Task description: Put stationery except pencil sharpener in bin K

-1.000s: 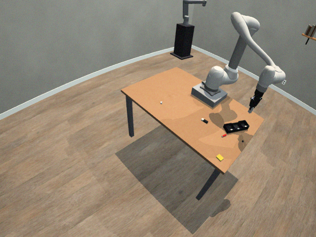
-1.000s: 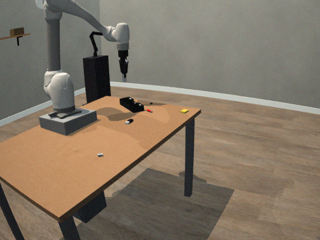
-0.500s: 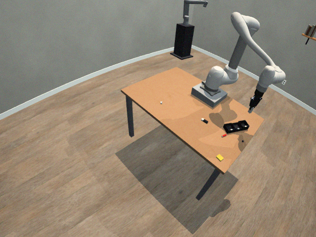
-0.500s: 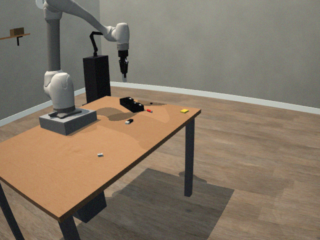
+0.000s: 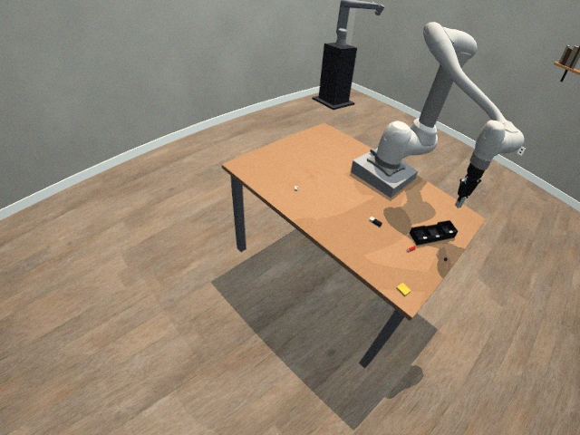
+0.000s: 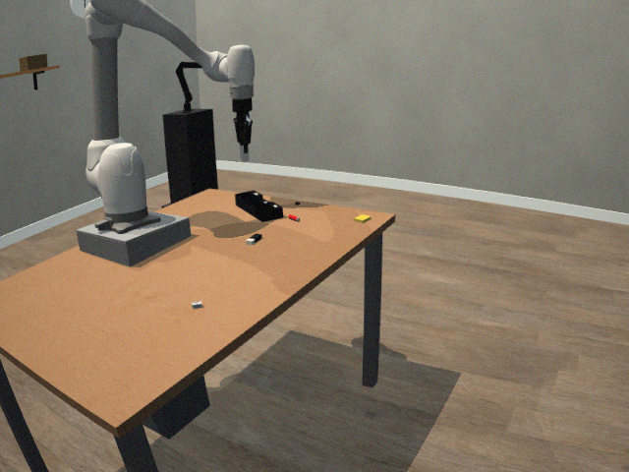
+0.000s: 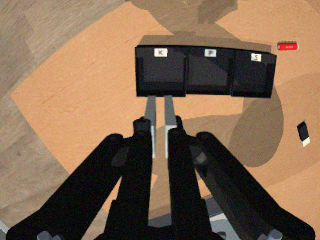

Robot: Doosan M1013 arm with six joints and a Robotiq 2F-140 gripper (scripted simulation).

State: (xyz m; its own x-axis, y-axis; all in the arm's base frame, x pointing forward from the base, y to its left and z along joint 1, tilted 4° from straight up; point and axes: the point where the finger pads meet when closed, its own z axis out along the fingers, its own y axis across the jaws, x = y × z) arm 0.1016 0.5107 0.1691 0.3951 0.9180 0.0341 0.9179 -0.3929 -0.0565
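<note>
The black-and-white eraser lies 280 mm to the right of my hand, 270 mm ahead of it and 210 mm below it. The rest, counted from my hand: black three-compartment bin: 190 mm below, 80 mm ahead, 30 mm to the right; small red cylinder: 260 mm ahead, 210 mm below, 50 mm to the right; small black round thing: 210 mm below, 160 mm ahead, 110 mm to the left.
</note>
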